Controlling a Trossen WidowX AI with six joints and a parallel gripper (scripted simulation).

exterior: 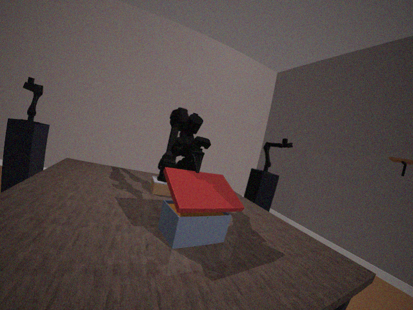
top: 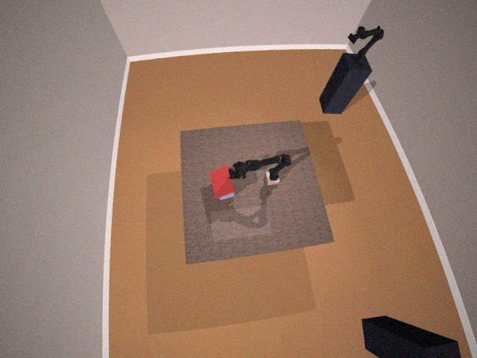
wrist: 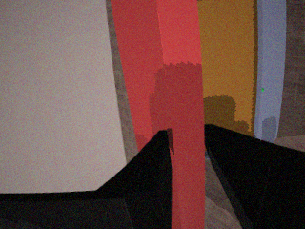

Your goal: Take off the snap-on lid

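Now: gripper tip 70 mm short of the lid, 20 mm to the right of it and 30 mm above it. The rest, counted from my gripper tip: blue-grey storage box 60 mm ahead, 10 mm to the left, 160 mm below.
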